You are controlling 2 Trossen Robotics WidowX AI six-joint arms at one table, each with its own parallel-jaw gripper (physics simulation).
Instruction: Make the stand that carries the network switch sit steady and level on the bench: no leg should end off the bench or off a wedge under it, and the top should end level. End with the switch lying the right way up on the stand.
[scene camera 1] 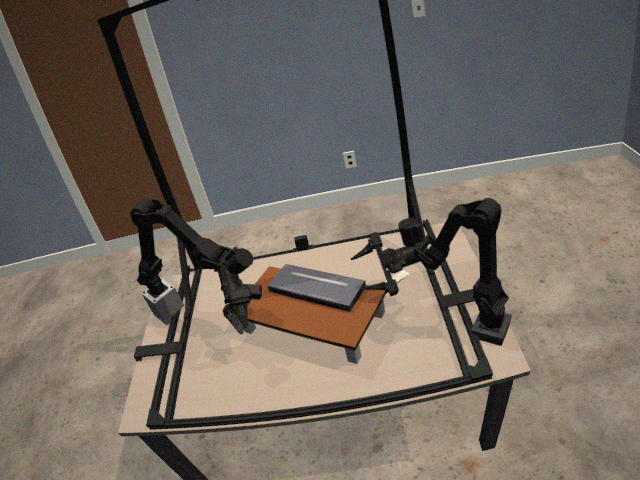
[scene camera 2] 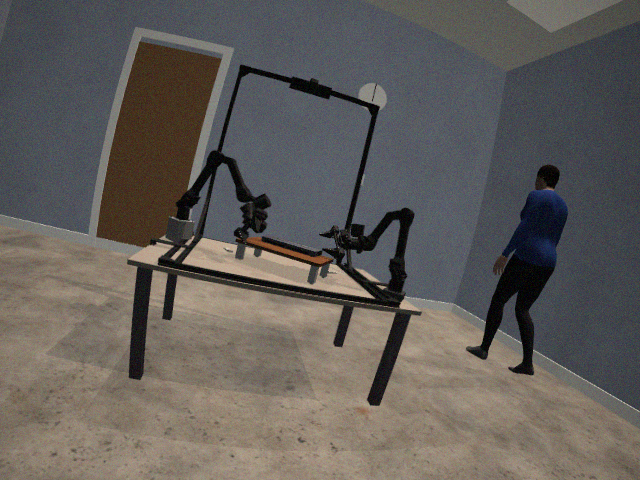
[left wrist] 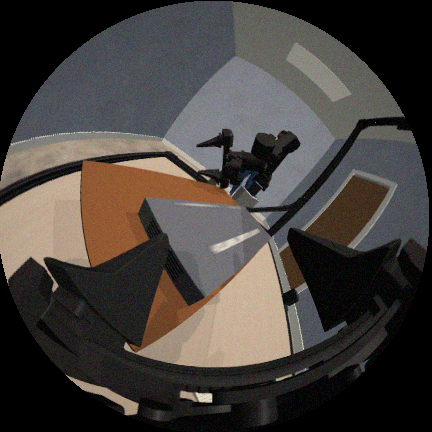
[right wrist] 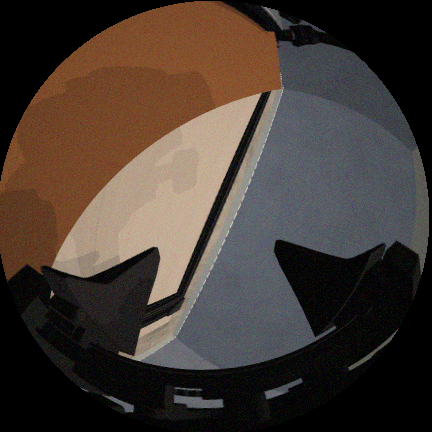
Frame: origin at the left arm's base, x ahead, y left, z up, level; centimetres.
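Seen in the pictures: left gripper, fingertip midpoint: [scene camera 1: 356,274] [scene camera 2: 320,241] [left wrist: 229,237]; right gripper, fingertip midpoint: [scene camera 1: 244,330] [scene camera 2: 251,237] [left wrist: 196,159] [right wrist: 217,250]; left arm's base, link origin: [scene camera 1: 491,322] [scene camera 2: 394,290]; right arm's base, link origin: [scene camera 1: 157,290] [scene camera 2: 181,219] [left wrist: 250,192].
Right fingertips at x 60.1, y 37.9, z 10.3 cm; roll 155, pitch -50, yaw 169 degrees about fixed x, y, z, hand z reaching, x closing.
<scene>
Pixels of each thing's top centre, then the offset from my right fingertips to it. "spot": a spot on its surface instead. Level surfaces: height alone.
- grey switch, top centre: [left wrist: 235,226] [scene camera 1: 314,283] [scene camera 2: 292,243] dy -25.6, dx -7.3, dz -0.8 cm
- pale wedge, top centre: [left wrist: 211,403] [scene camera 1: 397,276] [scene camera 2: 332,270] dy -48.4, dx -23.1, dz -12.4 cm
- black frame rail, surface spot: [scene camera 1: 320,409] spot: dy +7.0, dx -28.5, dz -11.6 cm
- table, surface height: dz -13.6 cm
The stand's orange top [scene camera 1: 310,322] [scene camera 2: 289,253] [left wrist: 107,200] [right wrist: 150,45] rests on grey legs. In scene camera 2 it slopes down rightward more steeply than the table edge. The grey switch [scene camera 1: 315,289] [scene camera 2: 292,245] [left wrist: 200,230] lies flat on its rear part, striped face up. A pale wedge [scene camera 1: 401,276] [scene camera 2: 332,272] lies right of the stand, another [scene camera 2: 227,249] left of it. My left gripper [scene camera 1: 361,272] [scene camera 2: 325,242] [left wrist: 229,237] is open and empty by the switch's right end. My right gripper [scene camera 1: 236,321] [right wrist: 217,250] is open and empty at the stand's left edge, partly hiding a leg there.
A black frame rail [scene camera 1: 320,409] [scene camera 2: 268,283] runs along the front of the table [scene camera 1: 310,382]. A black post [scene camera 1: 397,103] rises at the back right. A small black block [scene camera 1: 300,241] sits on the back rail. A person in blue [scene camera 2: 542,227] stands at the right of scene camera 2.
</scene>
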